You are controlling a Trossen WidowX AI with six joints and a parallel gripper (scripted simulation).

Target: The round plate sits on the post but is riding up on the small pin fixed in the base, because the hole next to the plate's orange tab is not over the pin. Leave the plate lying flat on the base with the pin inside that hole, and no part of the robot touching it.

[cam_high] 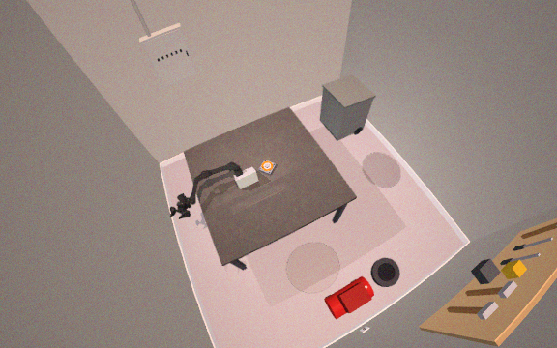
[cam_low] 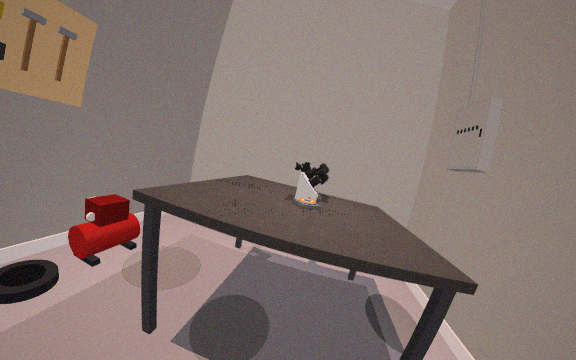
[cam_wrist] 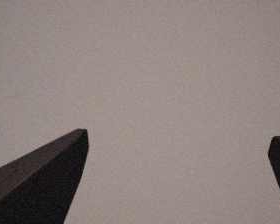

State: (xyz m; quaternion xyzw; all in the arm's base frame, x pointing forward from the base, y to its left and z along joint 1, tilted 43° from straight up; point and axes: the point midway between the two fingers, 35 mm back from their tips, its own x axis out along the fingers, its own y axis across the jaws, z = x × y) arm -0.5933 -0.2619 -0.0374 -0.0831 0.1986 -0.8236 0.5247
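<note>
The plate lies 87 cm ahead of my gripper tip, 28 cm to the left of it and 19 cm below it. Round my gripper tip: grey square base (89 cm ahead, 27 cm to the left, 21 cm below).
</note>
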